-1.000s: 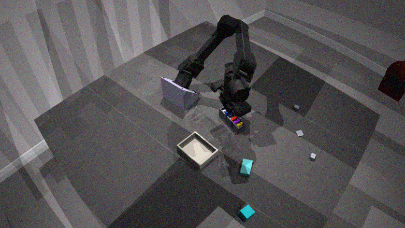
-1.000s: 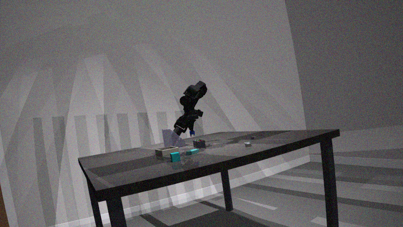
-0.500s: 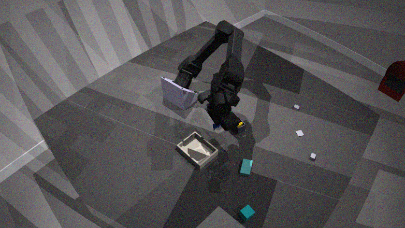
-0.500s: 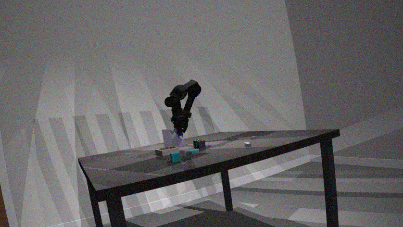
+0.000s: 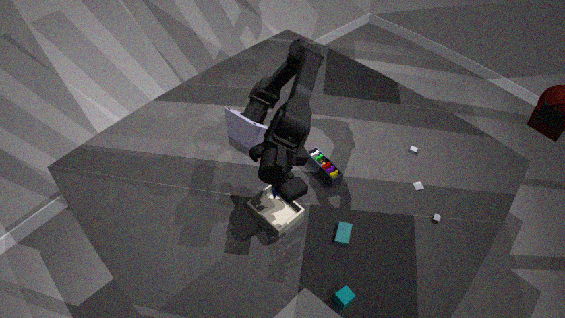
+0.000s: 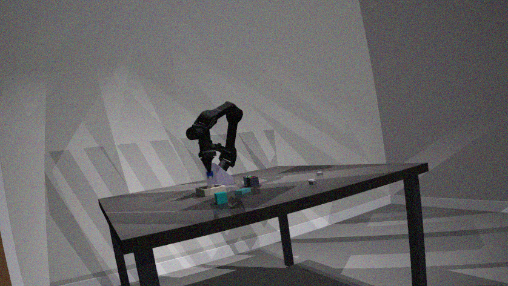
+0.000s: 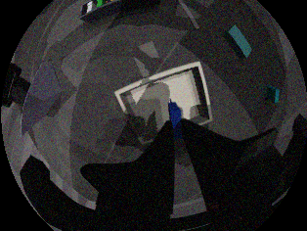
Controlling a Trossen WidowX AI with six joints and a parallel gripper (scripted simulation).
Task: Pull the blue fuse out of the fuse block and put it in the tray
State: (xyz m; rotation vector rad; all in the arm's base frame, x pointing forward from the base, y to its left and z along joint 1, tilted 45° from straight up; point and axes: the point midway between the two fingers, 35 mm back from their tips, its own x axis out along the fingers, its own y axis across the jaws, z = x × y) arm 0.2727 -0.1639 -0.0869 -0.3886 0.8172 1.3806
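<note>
My gripper tip is 1 cm above the blue fuse. The rest, counted from my gripper tip: tray (9 cm below, 1 cm to the right); then flat teal block (19 cm ahead, 9 cm below, 5 cm to the left); then teal cube (31 cm ahead, 10 cm to the right, 8 cm below).
</note>
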